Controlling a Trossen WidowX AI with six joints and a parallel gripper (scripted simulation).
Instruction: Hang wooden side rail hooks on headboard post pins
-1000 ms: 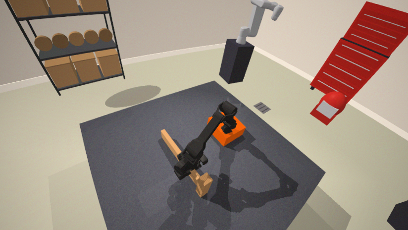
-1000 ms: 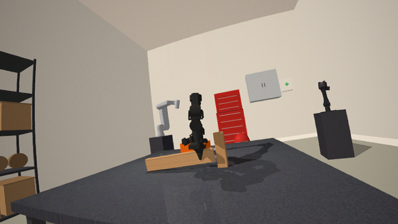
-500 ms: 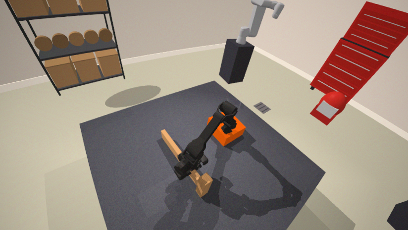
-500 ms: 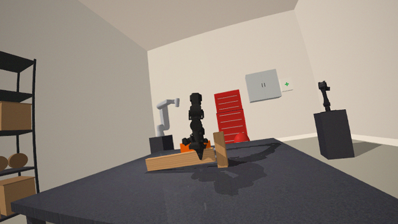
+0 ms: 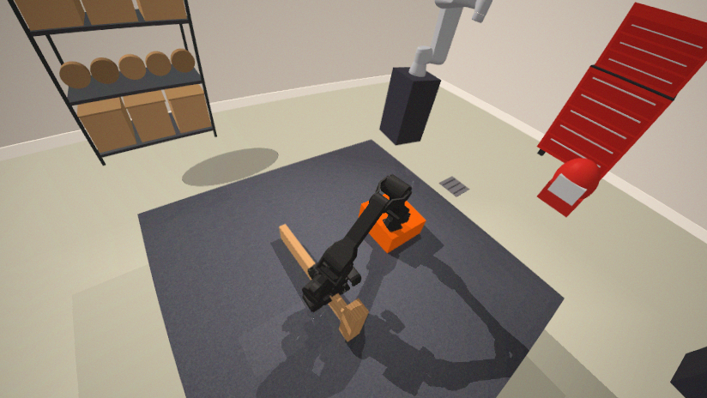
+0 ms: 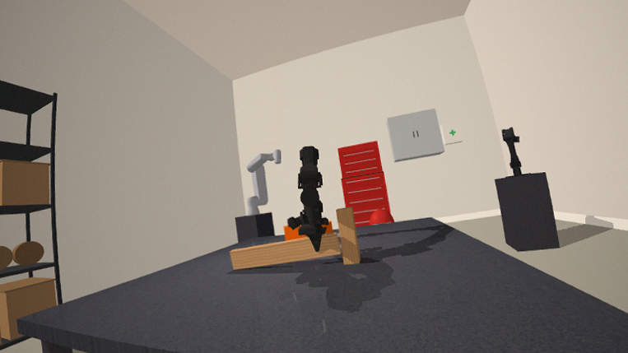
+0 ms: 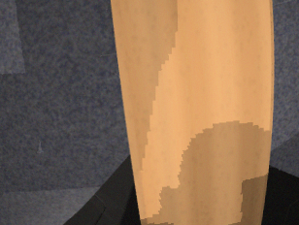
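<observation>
Now: the upright headboard post 2 cm behind my gripper tip, 11 cm to the left of it and 4 cm above it.
</observation>
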